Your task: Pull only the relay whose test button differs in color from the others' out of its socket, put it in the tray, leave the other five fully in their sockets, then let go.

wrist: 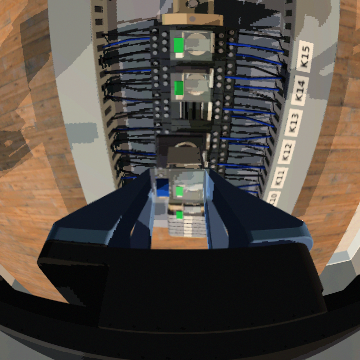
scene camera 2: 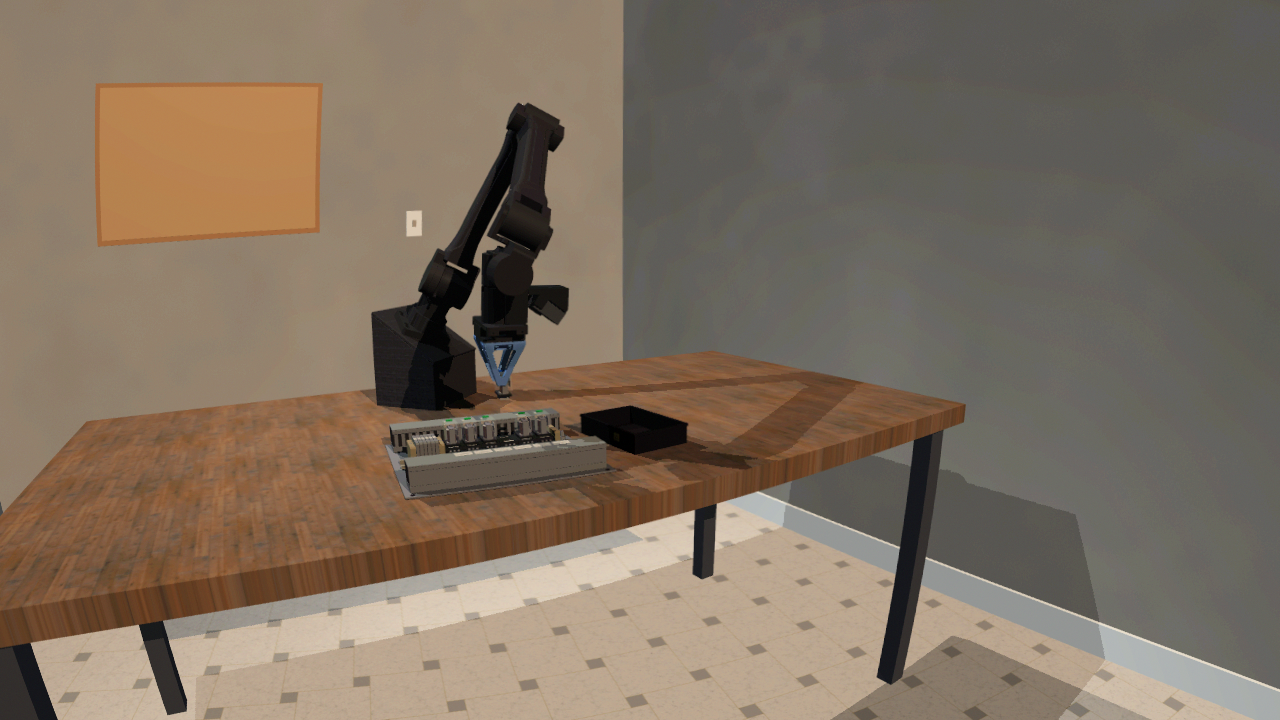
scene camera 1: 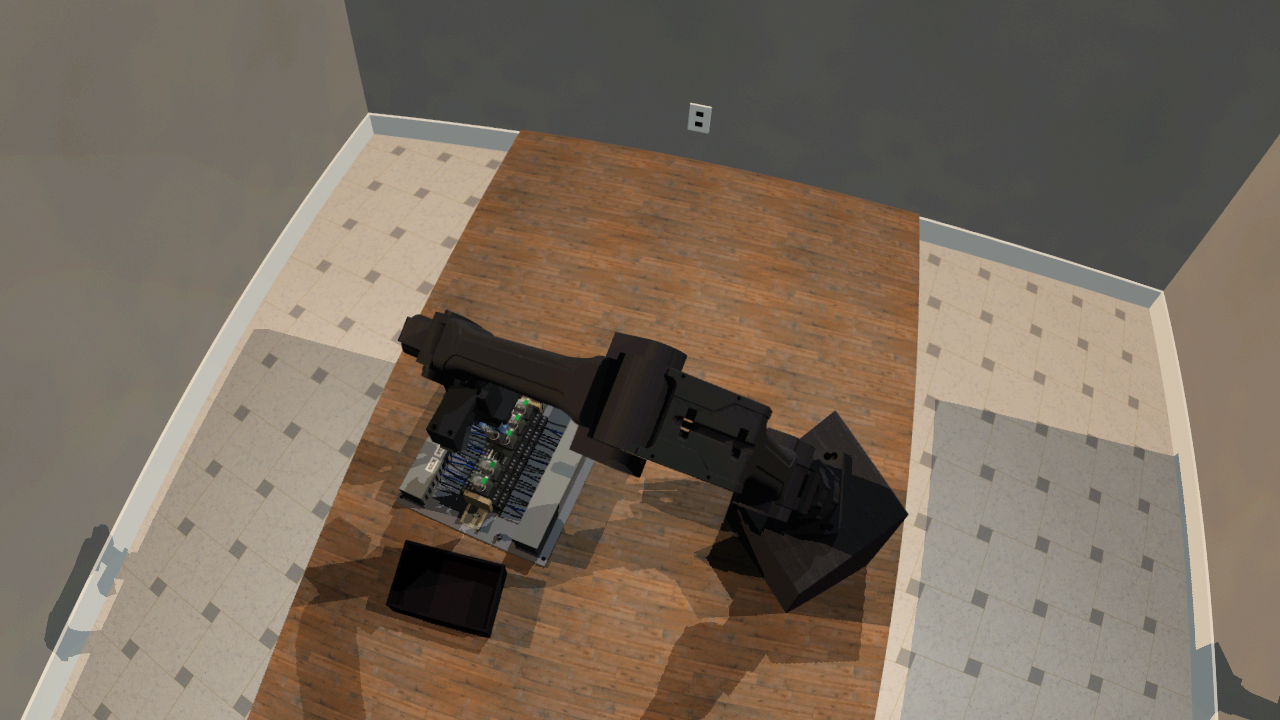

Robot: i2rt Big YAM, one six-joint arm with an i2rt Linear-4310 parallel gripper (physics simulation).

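Seen in the pictures: gripper, fingertip midpoint: (wrist: 178, 176) (scene camera 2: 499, 383) (scene camera 1: 496, 427); arm's base, origin of the base link: (scene camera 2: 420, 330) (scene camera 1: 814, 492).
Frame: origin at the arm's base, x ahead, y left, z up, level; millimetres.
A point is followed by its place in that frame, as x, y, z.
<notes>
The relay with the blue test button (wrist: 162, 187) {466, 7, -16} (scene camera 2: 503, 392) {485, 0, -47} is clamped between my fingertips, upright and raised clear of the socket row. My gripper (wrist: 178, 176) {472, -2, -35} (scene camera 2: 503, 385) {472, -2, -35} is shut on it, above and behind the panel in scene camera 2. An open socket (wrist: 191, 110) {476, 4, -124} shows beside K13. Two green-button relays (wrist: 196, 45) {487, 63, -88} (wrist: 195, 82) {484, 37, -88} sit at K15 and K14; other green buttons show farther along, partly behind the held relay. Scene camera 2 shows green-topped relays (scene camera 2: 466, 428) {481, -64, -97} either side of a gap. The black tray (scene camera 1: 497, 600) {408, 229, -141} (scene camera 2: 657, 437) {568, 233, -135} stands beside the panel's end.
The panel has grey wire ducts (scene camera 1: 554, 501) {368, 56, -113} (scene camera 2: 501, 470) (wrist: 75, 100) {376, 32, -113} along both sides, with blue and black wires between ducts and sockets. Tan end brackets (wrist: 192, 20) {486, 82, -116} and terminal blocks (scene camera 2: 425, 445) {483, -134, -114} stand in the row. The arm's black base (scene camera 1: 859, 510) {-66, 24, 21} (scene camera 2: 407, 367) {62, -51, -67} is on the wooden table.
</notes>
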